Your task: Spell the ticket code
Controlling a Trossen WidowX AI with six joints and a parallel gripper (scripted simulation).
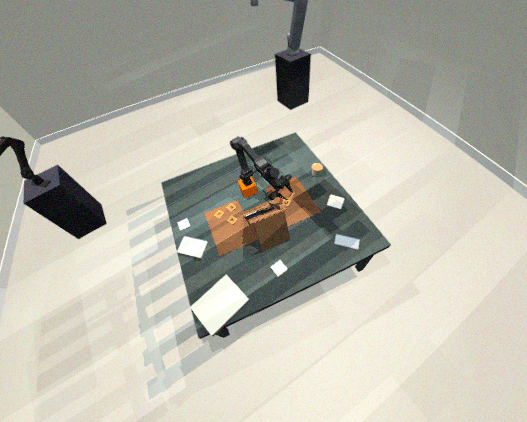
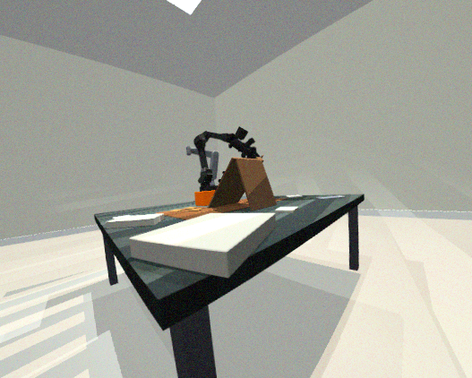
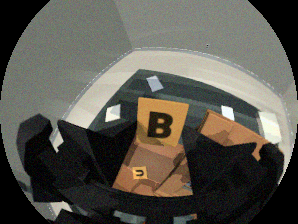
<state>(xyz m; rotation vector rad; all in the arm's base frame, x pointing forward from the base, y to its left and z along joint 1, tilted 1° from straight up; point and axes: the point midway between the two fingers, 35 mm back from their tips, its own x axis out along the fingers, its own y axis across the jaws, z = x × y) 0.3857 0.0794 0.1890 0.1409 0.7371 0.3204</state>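
Now: gripper tip 140 mm past the white ticket, 220 mm to the left of it and 170 mm above it. The rest, counted from my gripper tip: yellow letter tile: 130 mm behind, 60 mm to the left, 270 mm below; then flat white slab: 210 mm behind, 670 mm to the right, 260 mm below; then mat: 210 mm behind, 130 mm to the right, 270 mm below.
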